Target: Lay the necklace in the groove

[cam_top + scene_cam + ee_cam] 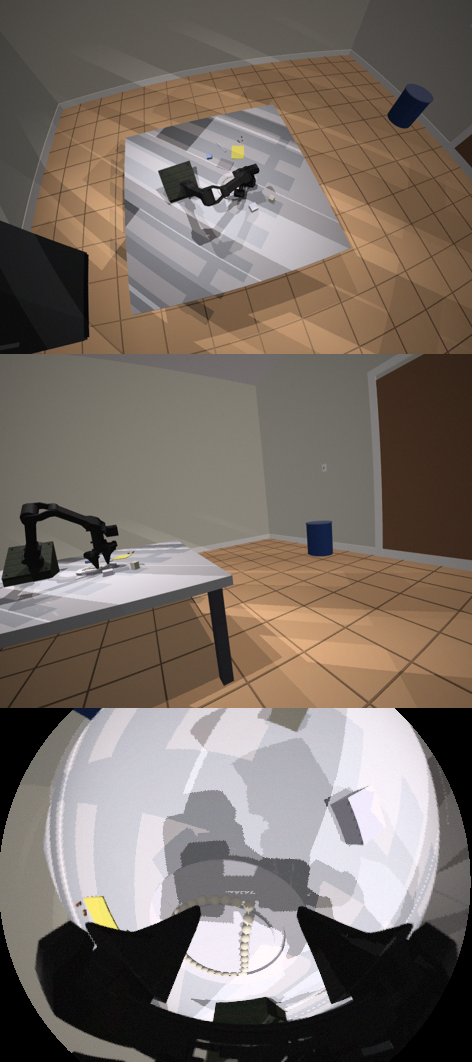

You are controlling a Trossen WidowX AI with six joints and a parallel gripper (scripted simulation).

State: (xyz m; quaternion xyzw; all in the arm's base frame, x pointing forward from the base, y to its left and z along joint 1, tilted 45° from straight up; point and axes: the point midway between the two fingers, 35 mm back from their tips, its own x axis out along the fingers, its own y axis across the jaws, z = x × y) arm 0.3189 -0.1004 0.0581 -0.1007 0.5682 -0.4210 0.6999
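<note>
Right now the round bead board is 50 mm to the left of my gripper tip, 40 mm behind it and 10 mm below it. Also, from my gripper tip: grey card 230 mm to the left, 30 mm behind, 20 mm below; beige cube 160 mm ahead, 130 mm to the right; white block 140 mm to the right, 30 mm ahead, 10 mm below.
</note>
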